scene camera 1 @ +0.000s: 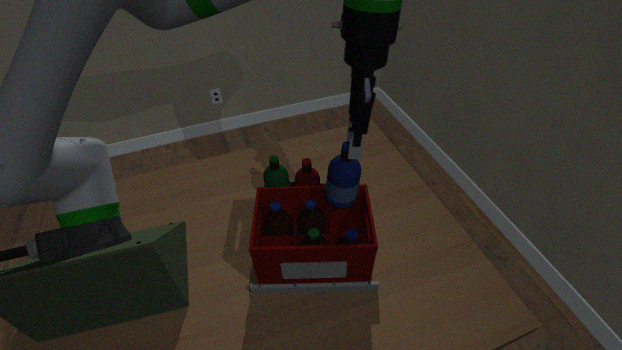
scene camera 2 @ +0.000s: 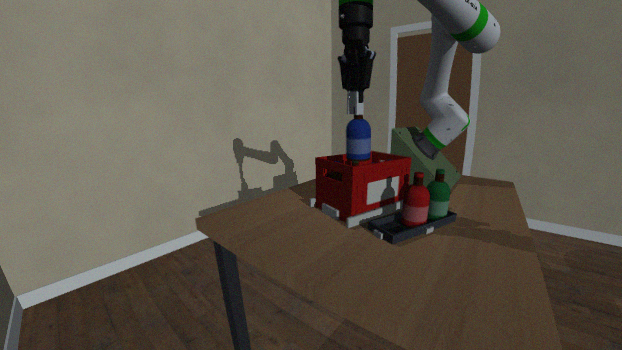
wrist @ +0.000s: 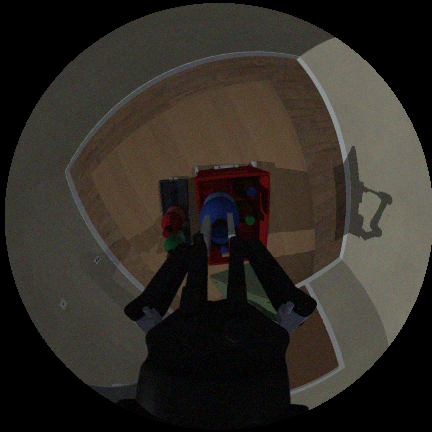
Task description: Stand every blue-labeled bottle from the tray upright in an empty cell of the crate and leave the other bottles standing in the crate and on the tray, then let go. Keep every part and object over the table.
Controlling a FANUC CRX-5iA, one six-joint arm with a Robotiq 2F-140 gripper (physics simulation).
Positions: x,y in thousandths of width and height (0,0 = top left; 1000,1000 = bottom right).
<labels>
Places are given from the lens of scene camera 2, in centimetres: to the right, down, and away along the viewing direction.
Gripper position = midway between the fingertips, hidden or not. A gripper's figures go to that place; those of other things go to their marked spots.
my gripper (scene camera 2: 572,327): 13, -18, 68
blue-labeled bottle (scene camera 2: 576,376): 13, -12, 66
red bottle (scene camera 2: 670,567): 29, 6, 62
green bottle (scene camera 2: 707,544): 38, 4, 66
</labels>
